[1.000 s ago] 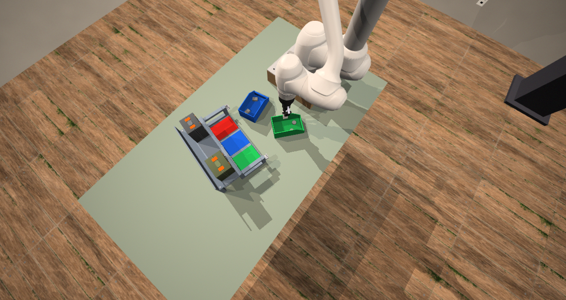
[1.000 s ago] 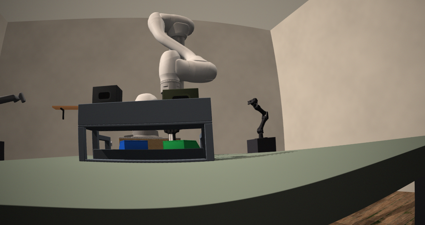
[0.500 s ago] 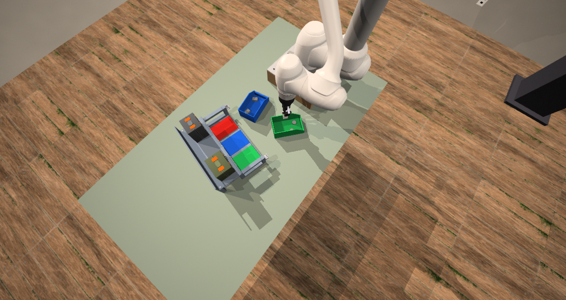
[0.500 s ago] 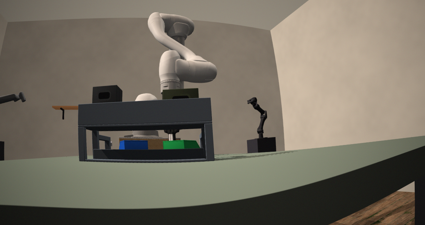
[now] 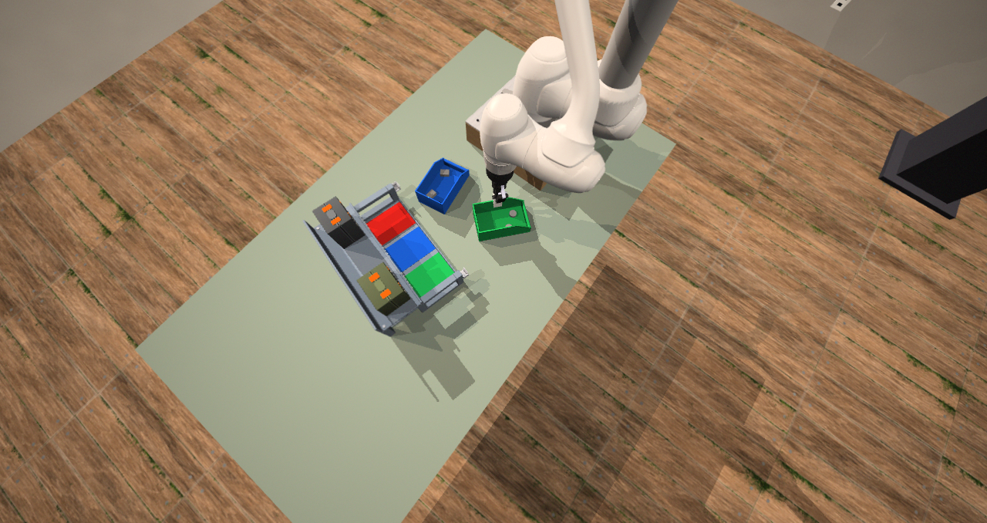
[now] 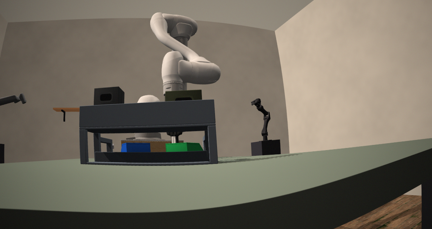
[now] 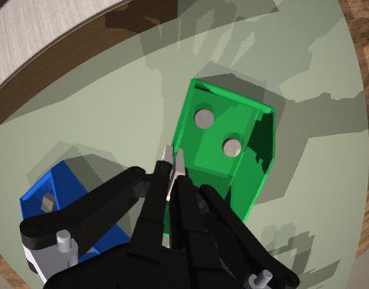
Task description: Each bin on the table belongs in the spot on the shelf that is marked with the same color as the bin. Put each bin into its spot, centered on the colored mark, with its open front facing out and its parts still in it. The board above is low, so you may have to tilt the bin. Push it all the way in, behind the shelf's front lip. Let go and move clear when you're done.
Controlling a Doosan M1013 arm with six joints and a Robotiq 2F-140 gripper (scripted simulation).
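The green bin is 40 mm to the left of my hand, 40 mm below it and 30 mm ahead of it. Also, from my hand: black box 370 mm ahead, 280 mm to the right, 90 mm above; olive box 430 mm ahead, 70 mm above, 50 mm to the right; blue bin 190 mm to the right, 40 mm below, 40 mm ahead.
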